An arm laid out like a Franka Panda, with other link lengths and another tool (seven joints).
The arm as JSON. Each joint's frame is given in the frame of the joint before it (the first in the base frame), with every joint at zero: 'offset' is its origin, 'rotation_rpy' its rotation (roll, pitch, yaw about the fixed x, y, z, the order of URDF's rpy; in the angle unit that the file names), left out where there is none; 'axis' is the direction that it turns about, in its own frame. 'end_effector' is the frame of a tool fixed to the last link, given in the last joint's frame.
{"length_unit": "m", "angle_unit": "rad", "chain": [
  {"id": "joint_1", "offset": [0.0, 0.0, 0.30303], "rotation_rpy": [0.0, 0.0, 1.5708], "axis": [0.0, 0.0, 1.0]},
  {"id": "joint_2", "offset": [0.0, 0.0, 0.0], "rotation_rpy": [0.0, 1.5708, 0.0], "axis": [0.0, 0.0, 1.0]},
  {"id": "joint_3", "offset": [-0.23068, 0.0, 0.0], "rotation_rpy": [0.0, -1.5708, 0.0], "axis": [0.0, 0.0, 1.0]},
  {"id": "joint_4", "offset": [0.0, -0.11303, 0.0], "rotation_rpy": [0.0, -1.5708, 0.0], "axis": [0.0, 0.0, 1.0]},
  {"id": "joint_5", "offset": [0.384, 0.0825, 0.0], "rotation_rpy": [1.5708, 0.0, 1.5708], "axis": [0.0, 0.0, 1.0]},
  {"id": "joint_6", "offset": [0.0, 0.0, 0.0], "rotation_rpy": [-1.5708, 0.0, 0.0], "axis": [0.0, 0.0, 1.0]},
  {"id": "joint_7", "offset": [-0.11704, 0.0, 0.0], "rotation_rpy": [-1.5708, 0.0, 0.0], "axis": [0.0, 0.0, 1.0]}
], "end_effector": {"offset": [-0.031, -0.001, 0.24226], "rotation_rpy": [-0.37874, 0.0, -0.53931]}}
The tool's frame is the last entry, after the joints.
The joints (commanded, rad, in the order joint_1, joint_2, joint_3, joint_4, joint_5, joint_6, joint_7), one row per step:
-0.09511, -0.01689, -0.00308, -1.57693, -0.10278, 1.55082, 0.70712
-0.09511, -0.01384, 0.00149, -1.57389, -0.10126, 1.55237, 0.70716
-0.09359, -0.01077, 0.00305, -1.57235, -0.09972, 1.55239, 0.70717
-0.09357, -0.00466, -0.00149, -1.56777, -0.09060, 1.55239, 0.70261
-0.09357, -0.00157, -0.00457, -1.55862, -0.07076, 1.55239, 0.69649
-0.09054, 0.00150, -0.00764, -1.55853, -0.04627, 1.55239, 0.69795
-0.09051, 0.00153, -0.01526, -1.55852, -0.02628, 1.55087, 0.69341
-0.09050, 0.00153, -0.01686, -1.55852, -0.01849, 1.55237, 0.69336
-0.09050, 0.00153, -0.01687, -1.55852, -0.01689, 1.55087, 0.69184
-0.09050, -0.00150, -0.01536, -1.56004, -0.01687, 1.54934, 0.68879
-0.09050, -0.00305, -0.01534, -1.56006, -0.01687, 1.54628, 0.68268
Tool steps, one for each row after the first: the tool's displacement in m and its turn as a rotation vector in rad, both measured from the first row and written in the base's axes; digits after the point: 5 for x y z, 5 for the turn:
0.00160, 0.00314, -0.00019, 0.00129, -0.00167, 0.00470
0.00243, 0.00538, -0.00139, 0.00296, -0.00031, 0.00779
0.00346, 0.00474, -0.00329, 0.01231, 0.00076, 0.00788
0.00540, 0.00756, -0.00129, 0.03153, -0.00676, 0.01117
0.00620, 0.01341, -0.00404, 0.05616, -0.00643, 0.00988
0.00573, 0.01361, -0.00486, 0.07623, -0.00695, 0.00693
0.00615, 0.01447, -0.00485, 0.08380, -0.00935, 0.00557
0.00586, 0.01492, -0.00510, 0.08558, -0.00795, 0.00701
0.00524, 0.01602, -0.00419, 0.08570, -0.00769, 0.01154
0.00452, 0.01625, -0.00364, 0.08599, -0.00582, 0.01754

